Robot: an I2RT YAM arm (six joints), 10 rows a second.
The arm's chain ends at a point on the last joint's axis. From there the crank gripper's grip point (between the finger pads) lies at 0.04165 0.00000 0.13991 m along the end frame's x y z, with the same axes.
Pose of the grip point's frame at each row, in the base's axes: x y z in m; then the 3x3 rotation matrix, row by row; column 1 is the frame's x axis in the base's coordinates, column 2 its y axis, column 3 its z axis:
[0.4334 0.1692 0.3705], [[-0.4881 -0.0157 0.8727], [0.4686 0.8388 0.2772], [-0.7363 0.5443 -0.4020]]
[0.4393 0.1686 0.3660], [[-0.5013 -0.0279 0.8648], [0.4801 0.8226 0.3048], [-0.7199 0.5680 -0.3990]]
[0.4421 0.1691 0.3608], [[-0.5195 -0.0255 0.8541], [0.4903 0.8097 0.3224], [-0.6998 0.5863 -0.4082]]
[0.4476 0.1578 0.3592], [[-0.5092 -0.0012 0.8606], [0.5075 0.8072 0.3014], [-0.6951 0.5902 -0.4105]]
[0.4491 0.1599 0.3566], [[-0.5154 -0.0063 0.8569], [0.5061 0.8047 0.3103], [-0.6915 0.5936 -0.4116]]
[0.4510 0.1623 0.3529], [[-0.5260 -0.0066 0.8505], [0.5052 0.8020 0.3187], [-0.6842 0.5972 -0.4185]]
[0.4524 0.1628 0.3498], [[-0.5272 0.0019 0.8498], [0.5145 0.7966 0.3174], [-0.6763 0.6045 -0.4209]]
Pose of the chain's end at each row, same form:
[0.3316 0.1109 0.4574], [[-0.4881 -0.0157 0.8727], [0.4686 0.8388 0.2772], [-0.7363 0.5443 -0.4020]]
[0.3392 0.1060 0.4518], [[-0.5013 -0.0279 0.8648], [0.4801 0.8226 0.3048], [-0.7199 0.5680 -0.3990]]
[0.3442 0.1036 0.4471], [[-0.5195 -0.0255 0.8541], [0.4903 0.8097 0.3224], [-0.6998 0.5863 -0.4082]]
[0.3484 0.0945 0.4456], [[-0.5092 -0.0012 0.8606], [0.5075 0.8072 0.3014], [-0.6951 0.5902 -0.4105]]
[0.3507 0.0954 0.4430], [[-0.5154 -0.0063 0.8569], [0.5061 0.8047 0.3103], [-0.6915 0.5936 -0.4116]]
[0.3539 0.0967 0.4399], [[-0.5260 -0.0066 0.8505], [0.5052 0.8020 0.3187], [-0.6842 0.5972 -0.4185]]
[0.3555 0.0970 0.4369], [[-0.5272 0.0019 0.8498], [0.5145 0.7966 0.3174], [-0.6763 0.6045 -0.4209]]

